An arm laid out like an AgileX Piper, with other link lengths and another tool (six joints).
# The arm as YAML. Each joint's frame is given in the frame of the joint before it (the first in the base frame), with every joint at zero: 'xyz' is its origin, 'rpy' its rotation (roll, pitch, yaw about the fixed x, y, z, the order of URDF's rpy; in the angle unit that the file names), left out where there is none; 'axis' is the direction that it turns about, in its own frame. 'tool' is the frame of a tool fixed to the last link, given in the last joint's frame.
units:
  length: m
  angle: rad
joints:
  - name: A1
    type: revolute
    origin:
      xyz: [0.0, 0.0, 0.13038]
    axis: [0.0, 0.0, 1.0]
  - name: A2
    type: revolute
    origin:
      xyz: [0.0, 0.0, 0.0]
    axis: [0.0, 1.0, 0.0]
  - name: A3
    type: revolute
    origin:
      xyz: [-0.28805, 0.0, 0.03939]
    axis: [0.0, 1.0, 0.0]
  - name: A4
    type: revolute
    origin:
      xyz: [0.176, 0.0, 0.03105]
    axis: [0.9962, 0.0, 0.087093]
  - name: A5
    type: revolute
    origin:
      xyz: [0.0, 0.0, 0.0]
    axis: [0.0, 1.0, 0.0]
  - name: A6
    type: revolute
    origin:
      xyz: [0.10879, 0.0, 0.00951]
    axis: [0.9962, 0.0, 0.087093]
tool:
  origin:
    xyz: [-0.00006, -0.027, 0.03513]
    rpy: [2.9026, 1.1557, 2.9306]
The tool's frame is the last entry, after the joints.
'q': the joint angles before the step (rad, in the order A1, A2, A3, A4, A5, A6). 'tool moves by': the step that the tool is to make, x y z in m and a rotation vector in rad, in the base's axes. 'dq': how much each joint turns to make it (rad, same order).
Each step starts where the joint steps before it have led.
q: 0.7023 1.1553 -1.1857 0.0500 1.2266 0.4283
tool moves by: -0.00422 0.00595 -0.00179 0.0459 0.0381 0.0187
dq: 0.0039 0.0000 0.0000 0.0637 0.0000 -0.0082
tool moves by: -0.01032 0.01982 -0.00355 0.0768 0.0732 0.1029
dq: 0.0445 0.0118 0.0000 0.1287 0.0000 -0.0500
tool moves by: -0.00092 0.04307 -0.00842 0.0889 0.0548 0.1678
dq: 0.0815 0.0863 0.0000 0.1516 -0.0804 -0.1191
